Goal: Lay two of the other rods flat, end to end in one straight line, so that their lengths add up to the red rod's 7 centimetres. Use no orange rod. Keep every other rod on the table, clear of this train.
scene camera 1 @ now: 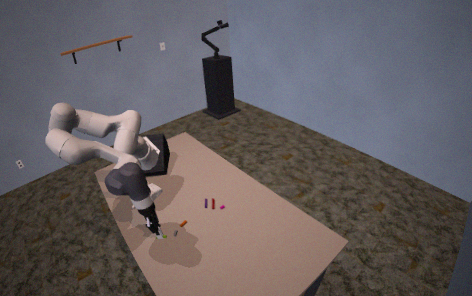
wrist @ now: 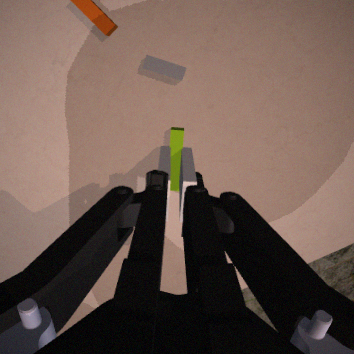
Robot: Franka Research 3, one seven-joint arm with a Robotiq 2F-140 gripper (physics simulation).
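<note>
My gripper is shut on the lime green rod, with one pad along each long side and the rod's far end sticking out past the pads. A grey rod lies flat just beyond the green rod, apart from it and at an angle. The red rod lies farther across the table, with a purple rod beside it, nearly parallel and apart. A small magenta rod lies on the other side of the red rod.
An orange rod lies on the table beyond the grey rod. The gripper is near the table's left edge in the scene view. The arm's shadow falls over the grey and green rods.
</note>
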